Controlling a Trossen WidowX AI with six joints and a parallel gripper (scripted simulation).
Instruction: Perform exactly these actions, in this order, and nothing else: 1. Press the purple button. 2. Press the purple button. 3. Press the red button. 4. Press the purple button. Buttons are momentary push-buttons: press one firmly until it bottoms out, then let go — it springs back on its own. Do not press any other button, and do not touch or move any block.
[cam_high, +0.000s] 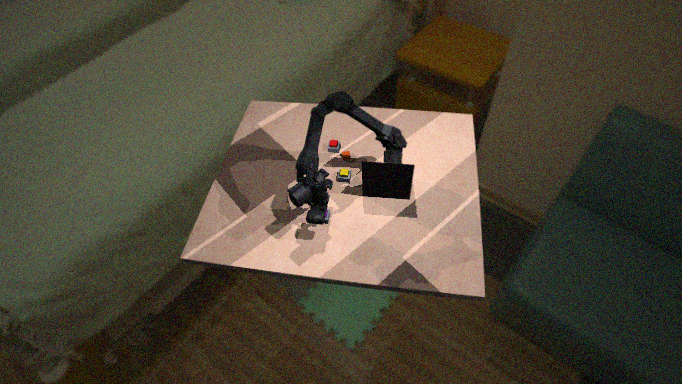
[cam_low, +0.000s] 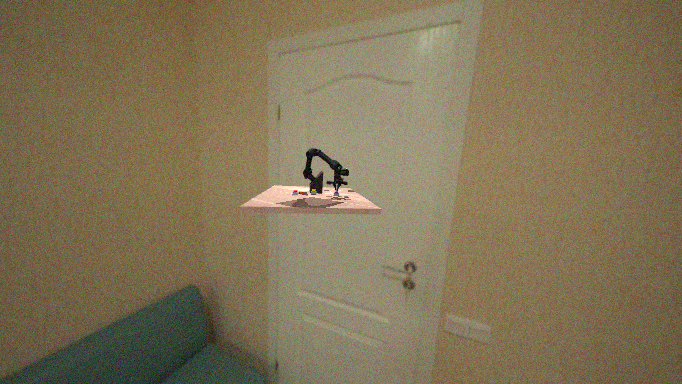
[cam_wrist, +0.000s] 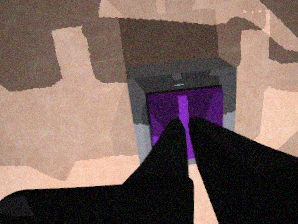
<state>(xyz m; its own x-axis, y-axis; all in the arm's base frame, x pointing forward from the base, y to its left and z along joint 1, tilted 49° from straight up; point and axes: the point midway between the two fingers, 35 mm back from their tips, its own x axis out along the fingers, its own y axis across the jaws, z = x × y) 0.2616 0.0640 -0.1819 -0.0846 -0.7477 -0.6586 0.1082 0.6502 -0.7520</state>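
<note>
The purple button is 10 mm below my gripper tip. From my gripper tip the other things lie so: red button 360 mm to the right, 20 mm behind; yellow button 200 mm to the right, 70 mm behind; orange block 310 mm to the right, 70 mm behind, 20 mm below.
</note>
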